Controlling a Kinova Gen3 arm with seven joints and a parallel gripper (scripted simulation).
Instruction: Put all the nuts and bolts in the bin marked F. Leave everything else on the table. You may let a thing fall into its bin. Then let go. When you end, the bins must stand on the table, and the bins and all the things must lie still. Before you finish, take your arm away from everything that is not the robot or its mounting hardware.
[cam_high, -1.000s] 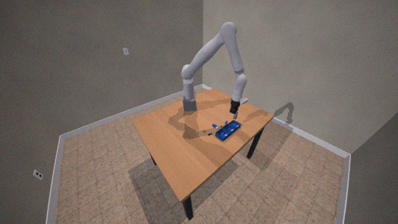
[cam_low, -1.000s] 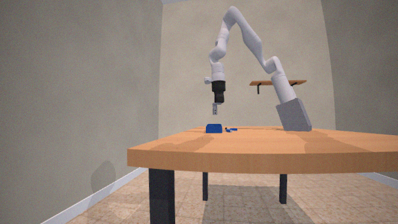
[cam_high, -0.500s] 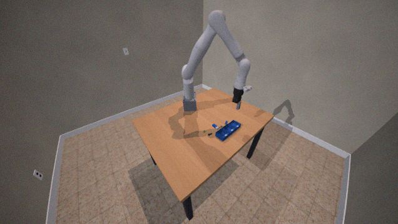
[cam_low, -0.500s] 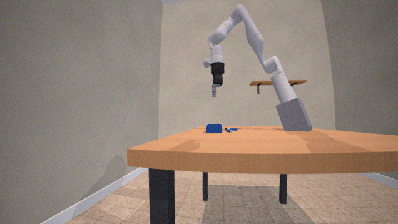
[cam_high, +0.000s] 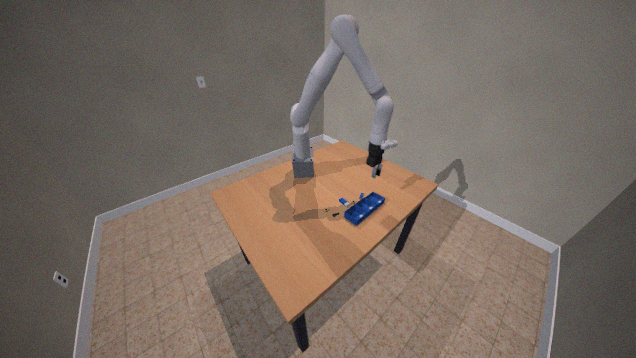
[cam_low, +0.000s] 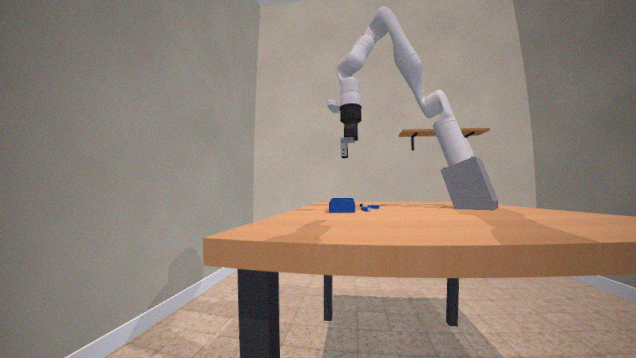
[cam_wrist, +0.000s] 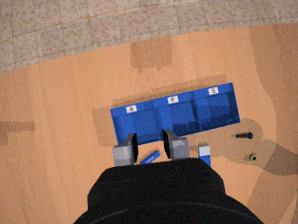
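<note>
The black bolt is 20 cm to the right of my hand, 20 cm below it and 9 cm behind it. From my hand the other things lie so: blue two-compartment bin 19 cm below, 6 cm to the right.
</note>
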